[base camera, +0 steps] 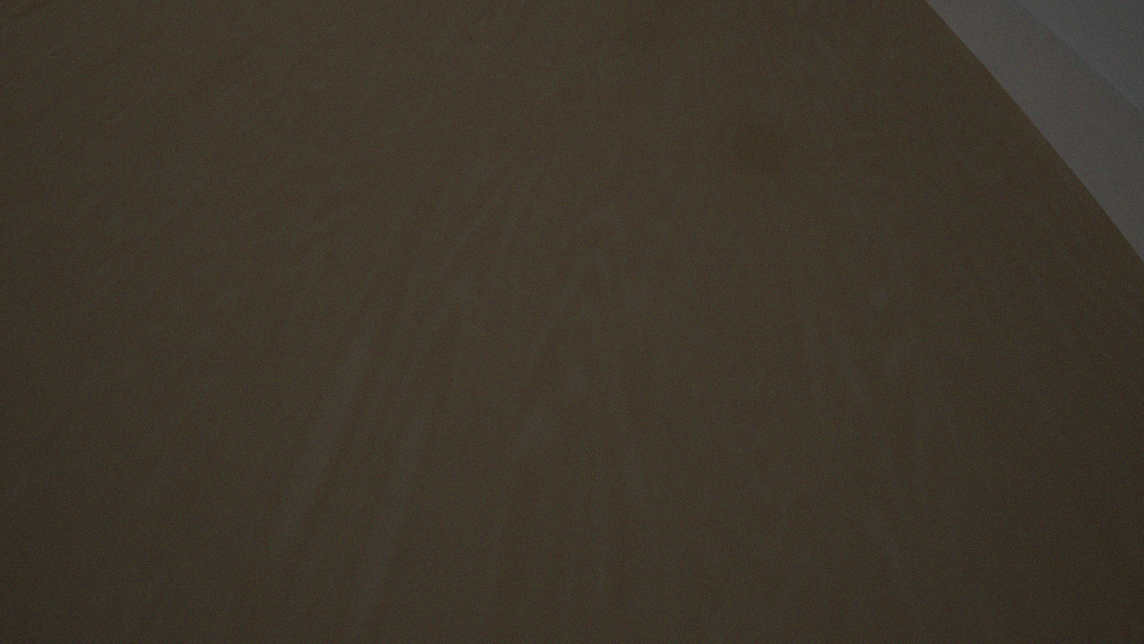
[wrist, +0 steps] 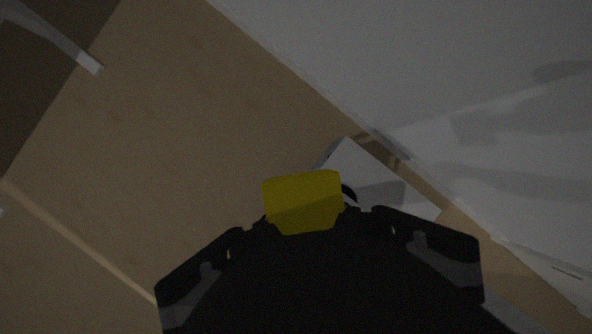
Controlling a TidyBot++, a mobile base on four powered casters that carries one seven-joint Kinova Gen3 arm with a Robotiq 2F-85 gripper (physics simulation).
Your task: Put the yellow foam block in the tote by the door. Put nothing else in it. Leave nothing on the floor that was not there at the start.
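Frame: origin at the arm's base, x down, y left, z ahead, level; centimetres.
Seen in the pictures: gripper, fingertip midpoint: (wrist: 305,212).
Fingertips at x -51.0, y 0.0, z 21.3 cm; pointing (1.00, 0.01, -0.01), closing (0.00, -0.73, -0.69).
Offsets run from my fingertips to a thing's middle. "*": to the spot under its first point. Level surfaces: height alone.
The yellow foam block @[dx -2.2, dy +0.2, dz -0.2 cm] (wrist: 304,200) is between the fingertips of my gripper (wrist: 305,212) in the wrist view. My gripper is shut on it and holds it above the floor, in front of part of my white mobile base (wrist: 370,175). The lower end of the block is hidden by the dark gripper body. The gripper and the block do not show in the base camera view. The tote by the door does not show in either view.
A pale wall (base camera: 1072,136) (wrist: 400,60) runs along the right, close to my base. The brown floor @[dx +90.6 cm] (base camera: 520,320) (wrist: 175,125) fills much of both views. A white leg foot @[* dx +88.1, dy +29.4, dz +151.3 cm] (wrist: 90,63) stands at the upper left of the wrist view, beside a dark shadow.
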